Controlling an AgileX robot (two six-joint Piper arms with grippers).
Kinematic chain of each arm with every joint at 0, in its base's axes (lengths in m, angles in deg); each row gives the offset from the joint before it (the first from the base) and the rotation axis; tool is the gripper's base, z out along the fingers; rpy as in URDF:
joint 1: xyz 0 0 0.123 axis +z
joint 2: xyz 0 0 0 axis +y
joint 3: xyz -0.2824 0 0.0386 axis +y
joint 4: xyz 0.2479 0 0.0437 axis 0.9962 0 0.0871
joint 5: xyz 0 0 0 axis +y
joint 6: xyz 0.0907 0 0.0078 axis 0.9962 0 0.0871
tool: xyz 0 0 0 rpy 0 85 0
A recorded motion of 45 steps. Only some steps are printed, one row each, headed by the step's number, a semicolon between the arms.
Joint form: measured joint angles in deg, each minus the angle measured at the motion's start. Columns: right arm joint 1, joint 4, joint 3, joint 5, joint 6, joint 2; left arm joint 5, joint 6, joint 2, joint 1, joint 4, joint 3.
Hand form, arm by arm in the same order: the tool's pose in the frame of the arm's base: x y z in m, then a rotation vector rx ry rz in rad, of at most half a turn. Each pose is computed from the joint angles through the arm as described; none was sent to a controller.
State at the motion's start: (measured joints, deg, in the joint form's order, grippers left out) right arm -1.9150 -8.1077 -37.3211 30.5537 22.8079 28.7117; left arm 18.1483 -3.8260 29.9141 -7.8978 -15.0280 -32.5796
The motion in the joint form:
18: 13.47 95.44 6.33 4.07 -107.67 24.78; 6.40 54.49 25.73 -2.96 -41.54 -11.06
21: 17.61 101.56 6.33 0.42 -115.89 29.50; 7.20 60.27 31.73 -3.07 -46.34 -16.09
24: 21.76 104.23 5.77 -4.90 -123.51 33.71; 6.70 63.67 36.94 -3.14 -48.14 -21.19
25: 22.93 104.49 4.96 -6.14 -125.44 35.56; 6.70 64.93 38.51 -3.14 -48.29 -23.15
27: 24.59 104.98 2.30 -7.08 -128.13 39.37; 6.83 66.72 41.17 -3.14 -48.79 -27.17
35: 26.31 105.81 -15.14 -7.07 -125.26 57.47; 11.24 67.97 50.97 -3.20 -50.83 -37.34
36: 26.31 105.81 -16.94 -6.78 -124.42 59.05; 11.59 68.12 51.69 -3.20 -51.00 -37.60
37: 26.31 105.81 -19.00 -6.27 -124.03 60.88; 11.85 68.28 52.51 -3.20 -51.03 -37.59
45: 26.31 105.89 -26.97 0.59 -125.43 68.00; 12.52 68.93 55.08 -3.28 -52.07 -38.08
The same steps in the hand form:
18: 0.1654 0.0867 0.2936 -0.5678 1.8263 0.7324; 0.1940 -0.0695 0.3383 0.3632 1.9149 -0.5076
21: 0.1777 0.0986 0.2820 -0.6074 1.8365 0.7115; 0.2193 -0.0775 0.3468 0.4016 1.8992 -0.5275
24: 0.1882 0.1097 0.2695 -0.6908 1.8569 0.6189; 0.2439 -0.0825 0.3555 0.4258 1.8766 -0.5095
25: 0.1933 0.1144 0.2665 -0.7249 1.8629 0.5936; 0.2516 -0.0840 0.3598 0.4441 1.8629 -0.4961
27: 0.2054 0.1250 0.2654 -0.7789 1.8599 0.5729; 0.2650 -0.0869 0.3708 0.4679 1.8291 -0.4811
35: 0.2817 0.1674 0.2702 -0.7495 1.8888 0.6331; 0.3081 -0.1021 0.3772 0.5186 1.8310 -0.5557
36: 0.2890 0.1711 0.2709 -0.7386 1.8901 0.6472; 0.3110 -0.1032 0.3746 0.5227 1.8391 -0.5627
37: 0.2972 0.1757 0.2714 -0.7370 1.8859 0.6603; 0.3142 -0.1041 0.3698 0.5274 1.8536 -0.5674
45: 0.3232 0.1979 0.2728 -0.8195 1.8097 0.7649; 0.3243 -0.1078 0.3581 0.5305 1.8852 -0.5921

